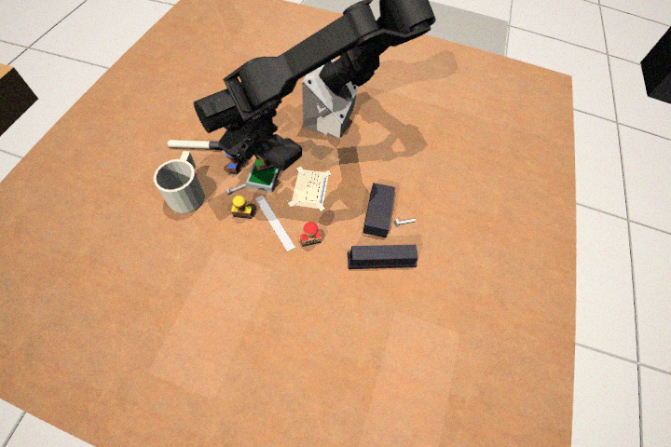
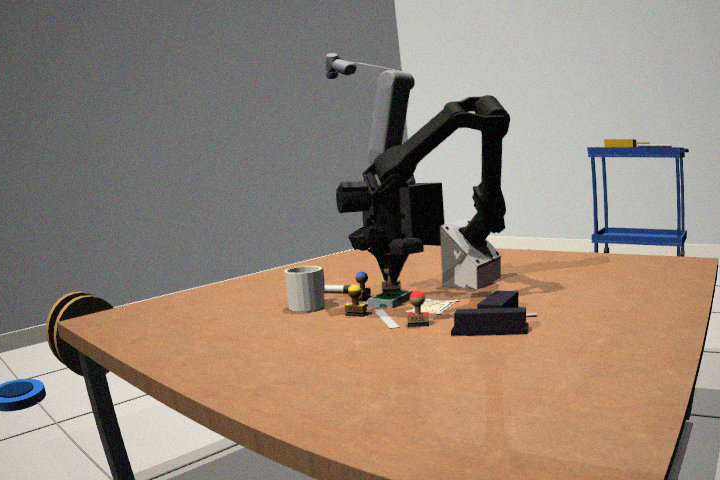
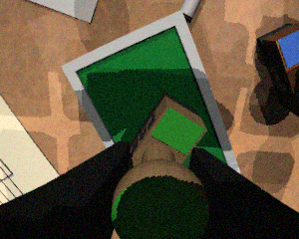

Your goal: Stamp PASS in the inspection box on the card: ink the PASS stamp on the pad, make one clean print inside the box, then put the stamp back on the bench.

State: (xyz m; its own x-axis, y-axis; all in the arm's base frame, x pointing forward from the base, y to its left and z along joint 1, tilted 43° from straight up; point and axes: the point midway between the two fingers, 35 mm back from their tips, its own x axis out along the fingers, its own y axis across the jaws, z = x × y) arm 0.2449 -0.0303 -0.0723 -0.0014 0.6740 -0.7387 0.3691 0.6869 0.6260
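The green ink pad lies 4 cm below my gripper tip. The rest, counted from my gripper tip: yellow stamp 12 cm ahead, 3 cm below; blue-topped stamp 1 cm ahead, 7 cm to the right, 2 cm below; green-knobbed pass stamp right at my gripper tip.
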